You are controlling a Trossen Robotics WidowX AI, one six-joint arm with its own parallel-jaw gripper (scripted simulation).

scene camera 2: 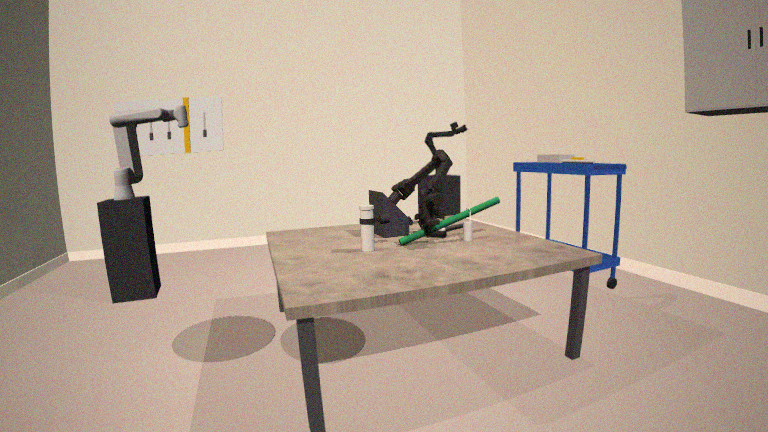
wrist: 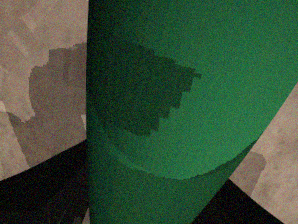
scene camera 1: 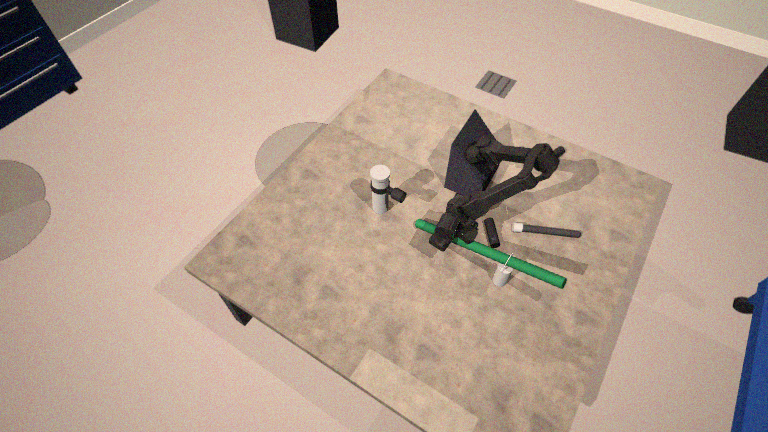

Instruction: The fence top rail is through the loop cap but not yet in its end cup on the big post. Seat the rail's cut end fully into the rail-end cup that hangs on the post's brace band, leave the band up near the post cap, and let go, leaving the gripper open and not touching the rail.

Labels:
green rail: scene camera 2; wrist 174, 103; scene camera 1
same spot on green rail: point(scene camera 1: 549, 277) = point(scene camera 2: 491, 200)

